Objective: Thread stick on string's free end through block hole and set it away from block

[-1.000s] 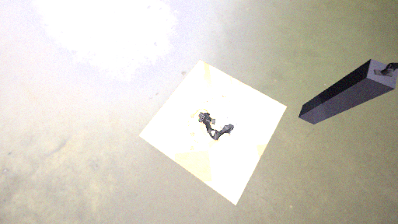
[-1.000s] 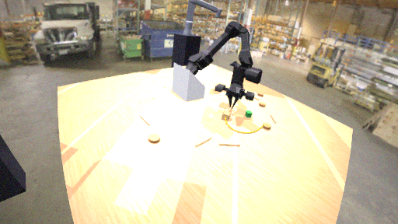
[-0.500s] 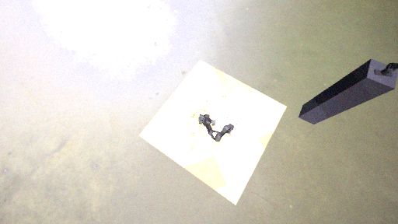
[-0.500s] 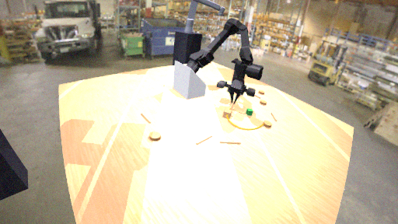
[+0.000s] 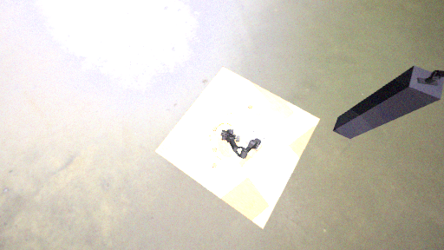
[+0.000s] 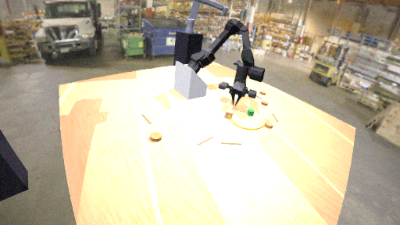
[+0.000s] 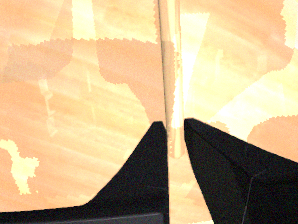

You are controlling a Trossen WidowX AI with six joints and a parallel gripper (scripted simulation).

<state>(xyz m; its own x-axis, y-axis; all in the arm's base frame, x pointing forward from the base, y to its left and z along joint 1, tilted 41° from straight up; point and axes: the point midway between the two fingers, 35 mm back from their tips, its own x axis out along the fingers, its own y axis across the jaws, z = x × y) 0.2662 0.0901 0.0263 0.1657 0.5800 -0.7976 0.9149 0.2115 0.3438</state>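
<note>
My gripper tip is 40 mm to the left of the thin wooden stick and 20 mm short of it. Also, from my gripper tip: green object 100 mm ahead, 10 mm to the right, 10 mm above; then wooden block 120 mm to the right, 50 mm ahead, 20 mm above; then round wooden button 210 mm ahead, 20 mm to the right, 10 mm above.
</note>
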